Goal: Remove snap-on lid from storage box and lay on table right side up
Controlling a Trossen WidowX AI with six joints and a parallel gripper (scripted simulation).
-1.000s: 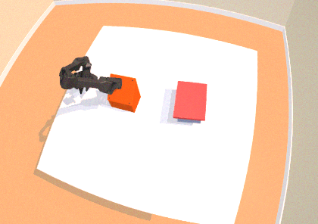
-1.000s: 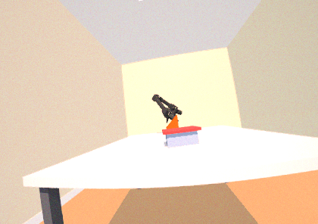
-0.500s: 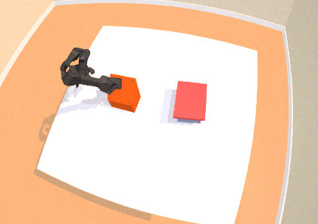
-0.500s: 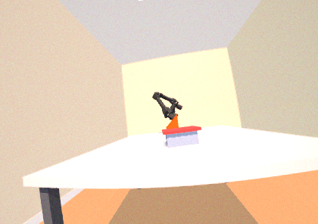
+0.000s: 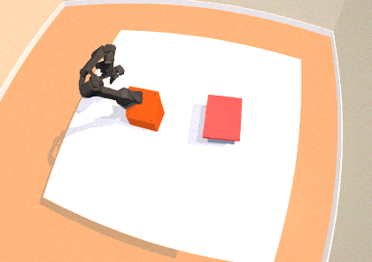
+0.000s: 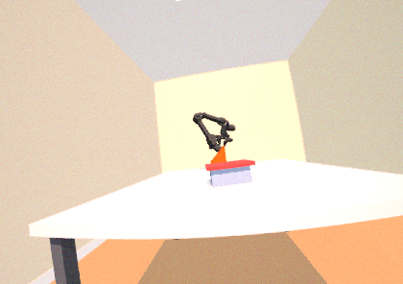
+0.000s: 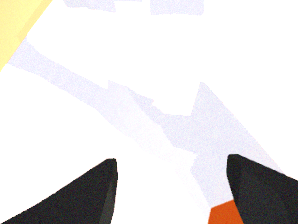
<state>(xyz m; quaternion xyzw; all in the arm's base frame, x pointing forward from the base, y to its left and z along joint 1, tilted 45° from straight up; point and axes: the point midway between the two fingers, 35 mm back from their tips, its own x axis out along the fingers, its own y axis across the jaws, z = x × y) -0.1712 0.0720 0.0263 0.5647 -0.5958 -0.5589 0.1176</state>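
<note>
Right now the red lid is 61 cm ahead of my gripper tip, 10 cm below it and 1 cm to the right of it. From my gripper tip the other things lie so: storage box: 61 cm ahead, 15 cm below, 1 cm to the right.
</note>
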